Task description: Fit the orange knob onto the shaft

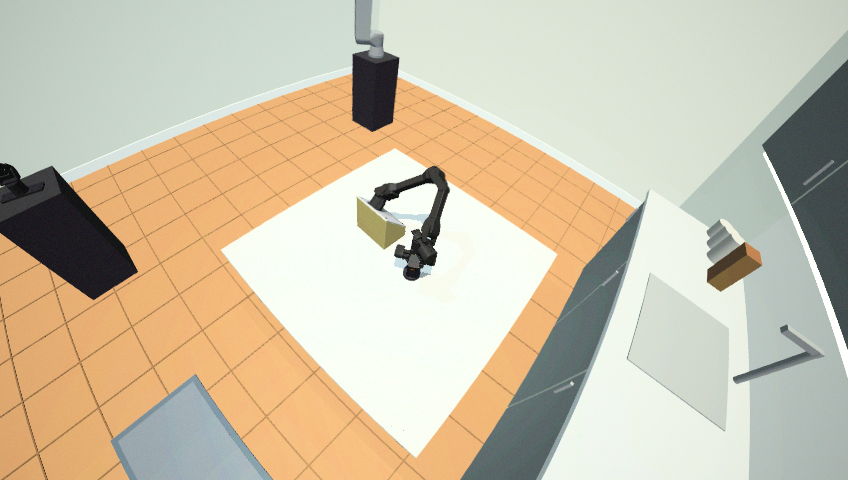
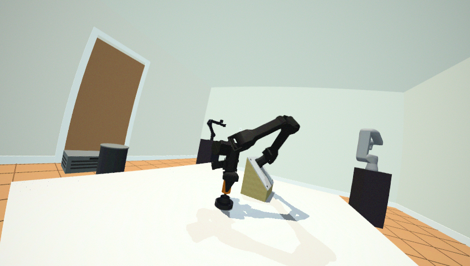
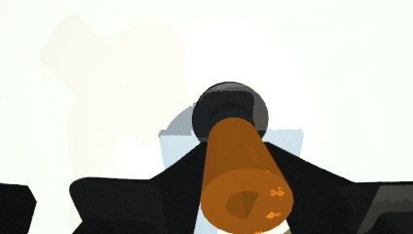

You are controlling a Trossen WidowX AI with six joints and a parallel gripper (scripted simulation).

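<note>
The orange knob is 20 mm above my gripper tip. From my gripper tip the other things lie so: dark round pedestal (40 mm below).
</note>
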